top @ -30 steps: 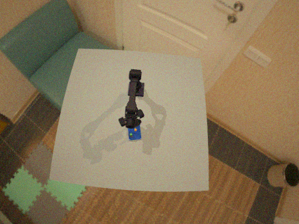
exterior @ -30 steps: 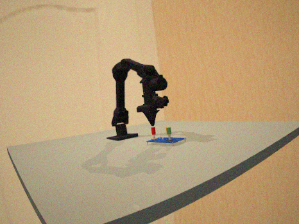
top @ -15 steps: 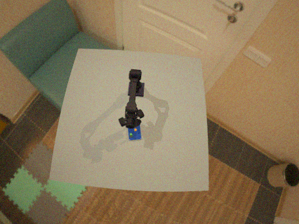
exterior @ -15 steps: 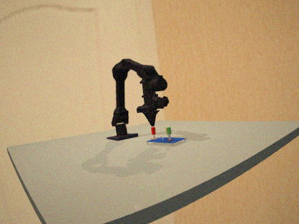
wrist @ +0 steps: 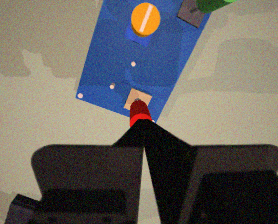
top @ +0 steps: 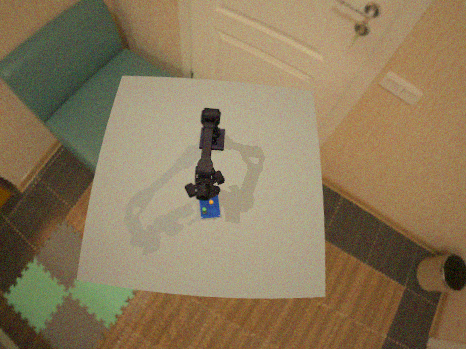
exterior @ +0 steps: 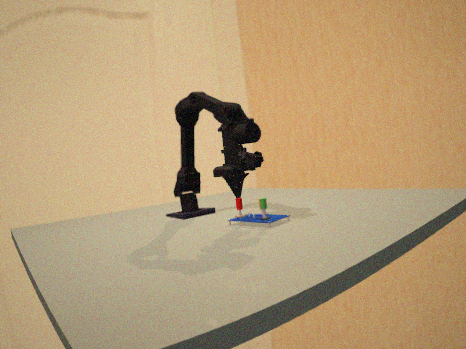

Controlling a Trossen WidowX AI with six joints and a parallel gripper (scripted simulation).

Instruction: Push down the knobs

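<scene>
My gripper tip is 20 mm above the red knob. The rest, counted from my gripper tip: orange knob 60 mm ahead, 30 mm to the left, 20 mm below.
</scene>
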